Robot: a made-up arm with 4 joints. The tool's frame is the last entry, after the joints.
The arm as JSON. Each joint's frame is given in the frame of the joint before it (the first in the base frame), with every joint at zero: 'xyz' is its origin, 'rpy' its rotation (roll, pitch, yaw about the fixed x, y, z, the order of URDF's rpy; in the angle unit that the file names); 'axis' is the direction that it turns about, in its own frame. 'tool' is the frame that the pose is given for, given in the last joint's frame.
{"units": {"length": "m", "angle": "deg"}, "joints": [
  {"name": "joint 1", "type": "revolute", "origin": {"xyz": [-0.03, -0.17, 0.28], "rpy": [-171.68, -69.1, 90.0]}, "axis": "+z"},
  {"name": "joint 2", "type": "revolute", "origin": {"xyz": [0.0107, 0.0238, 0.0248], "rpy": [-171.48, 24.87, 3.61]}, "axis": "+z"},
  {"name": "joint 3", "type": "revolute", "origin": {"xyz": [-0.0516, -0.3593, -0.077], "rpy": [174.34, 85.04, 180.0]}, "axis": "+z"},
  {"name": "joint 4", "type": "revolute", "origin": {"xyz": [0.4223, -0.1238, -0.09], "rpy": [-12.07, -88.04, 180.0]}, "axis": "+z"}
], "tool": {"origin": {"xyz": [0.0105, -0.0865, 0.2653], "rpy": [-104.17, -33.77, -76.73]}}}
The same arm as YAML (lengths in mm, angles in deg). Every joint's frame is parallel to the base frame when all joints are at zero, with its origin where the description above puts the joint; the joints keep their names.
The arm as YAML. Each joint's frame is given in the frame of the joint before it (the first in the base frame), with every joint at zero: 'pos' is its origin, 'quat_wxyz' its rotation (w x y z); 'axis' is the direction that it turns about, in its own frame. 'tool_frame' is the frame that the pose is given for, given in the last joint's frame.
length_unit: mm
angle_unit: deg
joints:
  - joint: joint 1
    pos: [-30.0, -170.0, 280.0]
    quat_wxyz: [1.0, 0.0, 0.0, 0.0]
    axis: [-0.144695, 0.924371, -0.352989]
  - joint: joint 2
    pos: [20.0, 30.0, 0.0]
    quat_wxyz: [1.0, 0.0, 0.0, 0.0]
    axis: [0.25019, -0.964361, -0.086097]
  - joint: joint 3
    pos: [320.0, 170.0, -80.0]
    quat_wxyz: [1.0, 0.0, 0.0, 0.0]
    axis: [0.0001, 0.0, 1.0]
  - joint: joint 4
    pos: [10.0, 440.0, -90.0]
    quat_wxyz: [1.0, 0.0, 0.0, 0.0]
    axis: [-0.0516, 0.998106, 0.0335]
tool_frame:
  pos: [-100.0, 260.0, 20.0]
  quat_wxyz: [0.274382, 0.085084, -0.096518, 0.952974]

